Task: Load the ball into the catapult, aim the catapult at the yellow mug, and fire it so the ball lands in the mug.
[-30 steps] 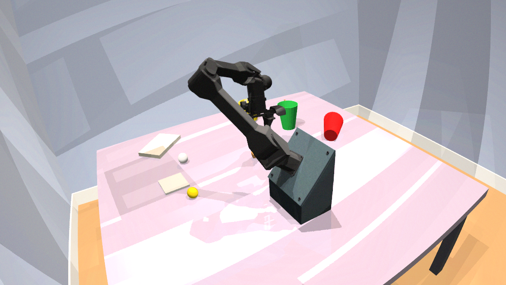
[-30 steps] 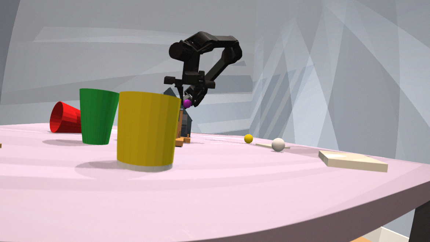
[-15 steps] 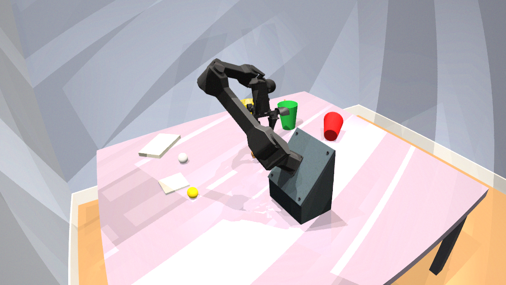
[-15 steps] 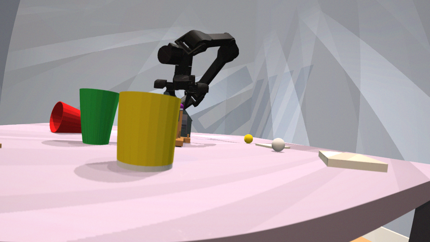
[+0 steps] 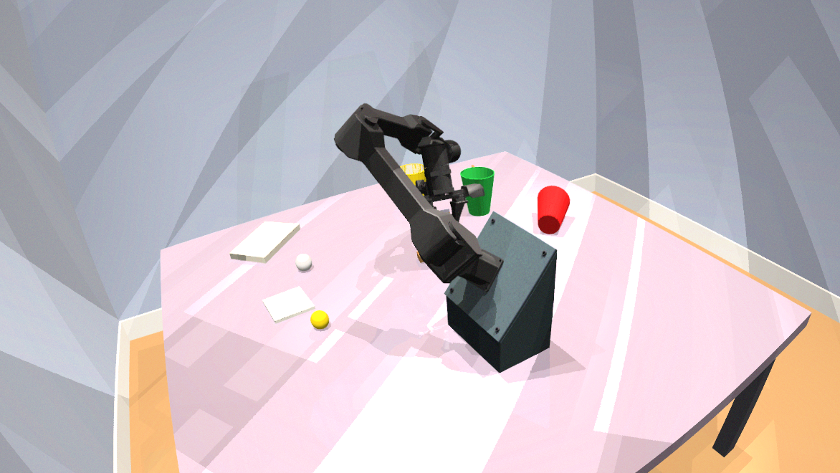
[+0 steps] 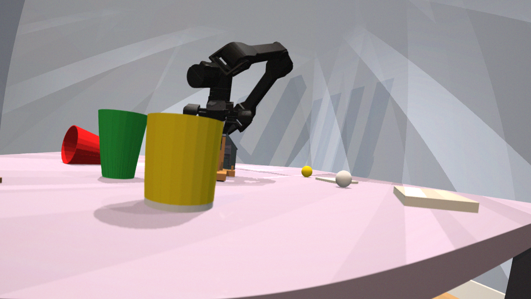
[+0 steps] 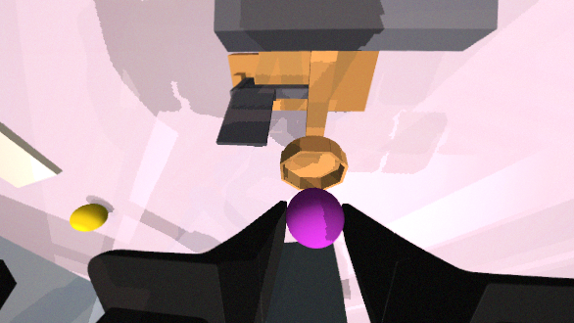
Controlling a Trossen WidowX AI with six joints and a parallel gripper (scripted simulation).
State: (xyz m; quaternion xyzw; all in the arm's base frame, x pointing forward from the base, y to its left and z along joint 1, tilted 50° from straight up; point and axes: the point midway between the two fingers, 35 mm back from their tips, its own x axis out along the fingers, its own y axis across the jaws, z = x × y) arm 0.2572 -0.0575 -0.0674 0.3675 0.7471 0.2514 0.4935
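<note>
Right now my gripper tip is 10 mm below the magenta ball. From my gripper tip the other things lie so: yellow ball 350 mm to the left, 70 mm below, 30 mm behind; then green cup 240 mm to the right, 190 mm ahead, 60 mm below; then wooden catapult 70 mm ahead, 40 mm below.
</note>
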